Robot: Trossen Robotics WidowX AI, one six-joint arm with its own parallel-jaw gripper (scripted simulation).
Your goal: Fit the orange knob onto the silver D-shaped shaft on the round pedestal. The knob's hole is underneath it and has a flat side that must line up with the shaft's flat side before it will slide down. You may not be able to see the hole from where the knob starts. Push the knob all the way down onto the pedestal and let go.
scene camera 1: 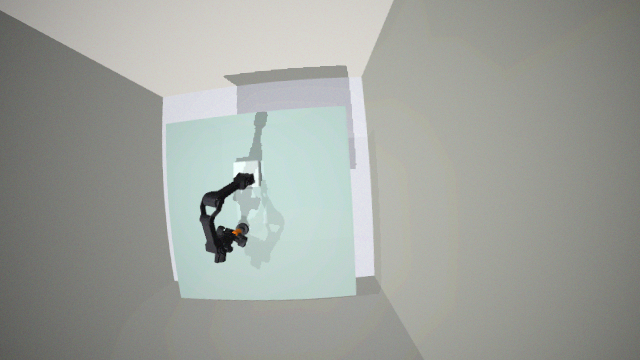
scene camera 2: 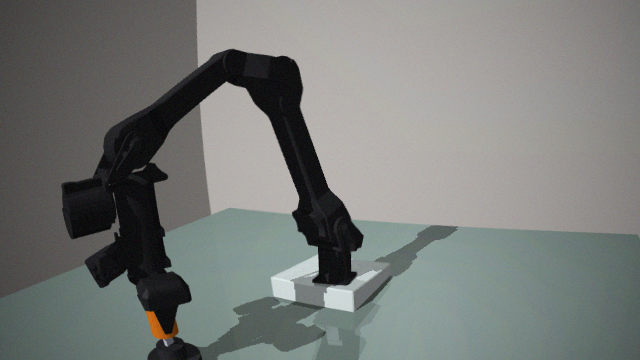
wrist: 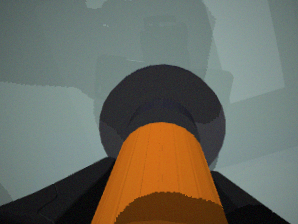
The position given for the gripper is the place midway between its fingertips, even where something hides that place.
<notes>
The gripper (scene camera 2: pixel 164 326) holds an orange knob. Further things: a dark round pedestal (wrist: pixel 165 93).
The gripper also shows in the wrist view (wrist: pixel 160 173).
</notes>
